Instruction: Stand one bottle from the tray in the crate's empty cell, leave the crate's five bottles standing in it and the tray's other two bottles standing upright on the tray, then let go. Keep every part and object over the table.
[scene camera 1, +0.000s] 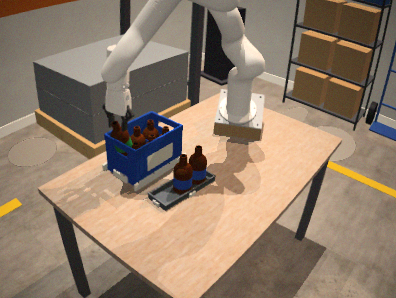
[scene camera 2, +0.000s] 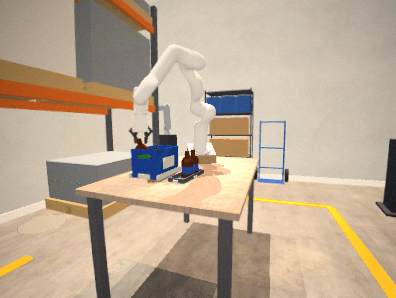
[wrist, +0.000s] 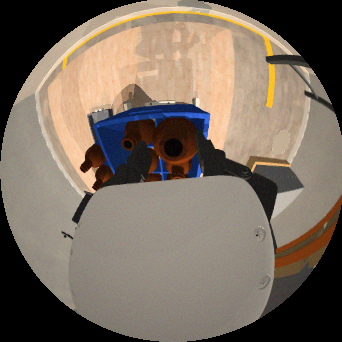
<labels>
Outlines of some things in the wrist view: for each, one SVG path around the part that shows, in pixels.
My gripper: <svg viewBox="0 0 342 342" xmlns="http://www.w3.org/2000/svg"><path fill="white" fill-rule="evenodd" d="M275 182L258 173L252 173L249 167L226 158L225 152L221 149L215 149L211 140L205 138L201 129L196 129L194 134L196 153L200 171L203 173L202 176L144 182L152 162L152 157L145 141L139 140L127 156L126 163L119 164L115 168L114 175L104 181L101 187L87 198L86 206L77 223L69 252L68 281L71 297L79 315L99 326L123 335L168 342L214 337L236 330L257 320L266 305L273 281L274 249L269 221L277 193Z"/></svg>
A brown bottle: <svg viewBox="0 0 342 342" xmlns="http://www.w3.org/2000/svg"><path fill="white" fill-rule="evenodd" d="M167 117L161 120L153 130L153 149L166 162L174 164L183 163L192 158L196 153L194 131L197 128L190 120L184 117Z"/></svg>
</labels>
